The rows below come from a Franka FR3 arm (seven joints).
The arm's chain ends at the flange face. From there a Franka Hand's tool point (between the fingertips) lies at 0.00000 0.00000 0.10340 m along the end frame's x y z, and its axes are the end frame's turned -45 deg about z.
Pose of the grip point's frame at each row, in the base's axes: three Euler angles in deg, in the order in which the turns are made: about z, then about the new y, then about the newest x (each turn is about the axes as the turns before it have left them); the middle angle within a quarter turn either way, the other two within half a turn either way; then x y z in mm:
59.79 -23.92 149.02 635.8 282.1 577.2
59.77 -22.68 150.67 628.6 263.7 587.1
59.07 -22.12 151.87 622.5 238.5 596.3
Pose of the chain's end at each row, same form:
9.24 -38.27 176.64 571.7 277.8 658.2
9.86 -36.32 176.66 567.3 259.2 670.3
9.41 -35.11 177.02 563.0 234.1 680.8

